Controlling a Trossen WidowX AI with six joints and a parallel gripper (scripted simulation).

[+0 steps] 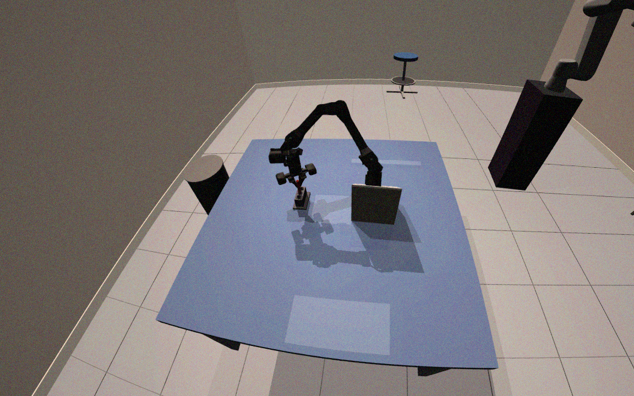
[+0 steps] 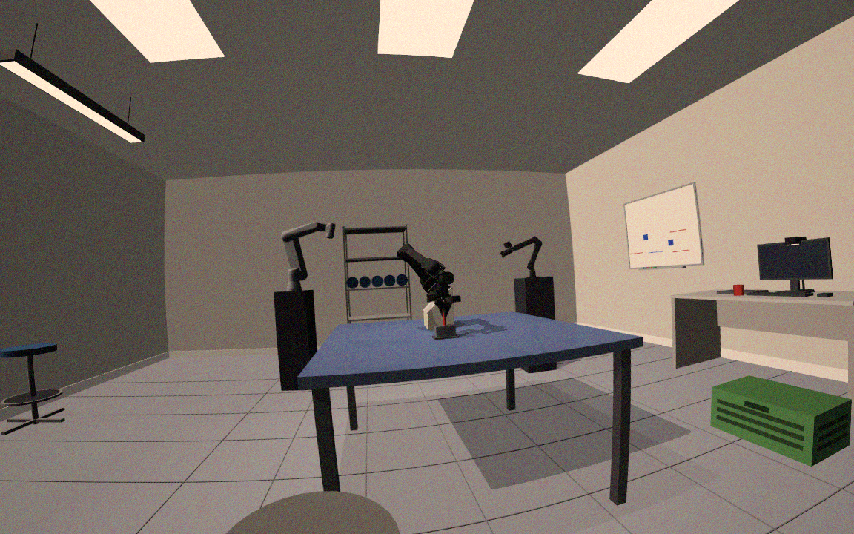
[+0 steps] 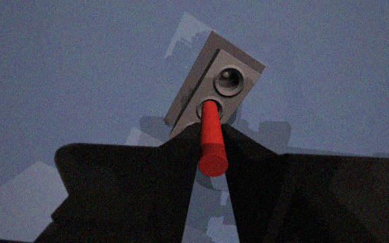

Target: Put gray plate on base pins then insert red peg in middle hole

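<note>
My gripper tip is now right at the red peg. Round my gripper tip: base (9 cm below); then gray plate (5 cm below).
</note>
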